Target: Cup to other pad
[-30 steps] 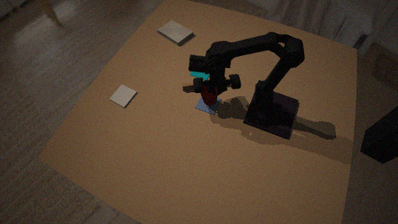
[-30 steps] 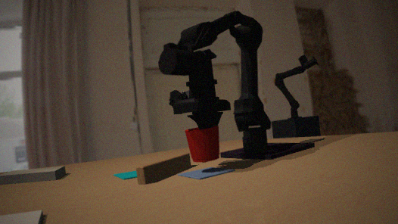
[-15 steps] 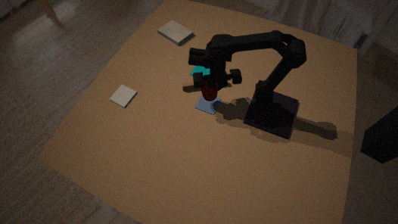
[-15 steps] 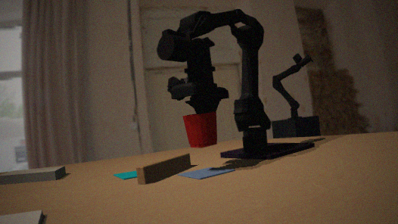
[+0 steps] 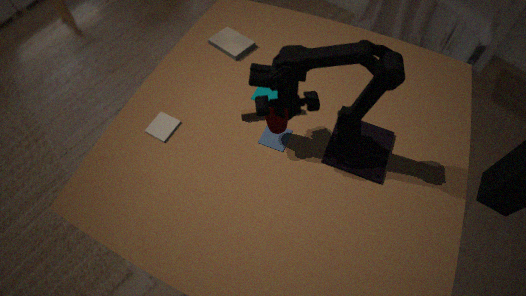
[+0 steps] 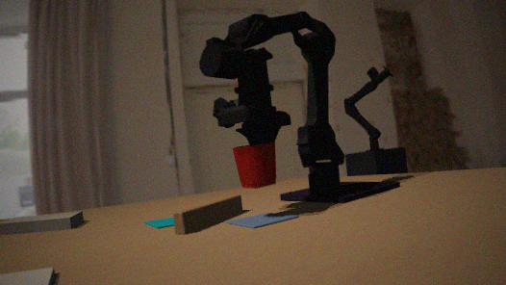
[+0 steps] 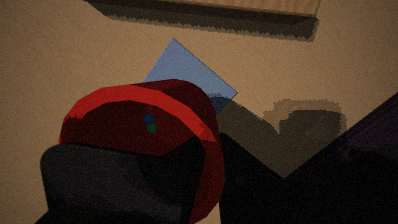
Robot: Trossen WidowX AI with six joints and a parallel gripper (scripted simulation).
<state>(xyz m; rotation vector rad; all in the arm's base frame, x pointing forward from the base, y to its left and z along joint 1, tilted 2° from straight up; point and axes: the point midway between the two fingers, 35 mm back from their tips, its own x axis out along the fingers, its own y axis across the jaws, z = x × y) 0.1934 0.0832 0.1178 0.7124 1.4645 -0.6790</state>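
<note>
My gripper tip is now 90 mm short of the wooden bar, 50 mm to the left of it and 90 mm above it. From my gripper tip the other things lie so: light blue pad 30 mm ahead, 20 mm to the left, 100 mm below; then red cup 20 mm ahead, 20 mm to the left; then white tile 400 mm ahead, 210 mm to the left, 90 mm below.
</note>
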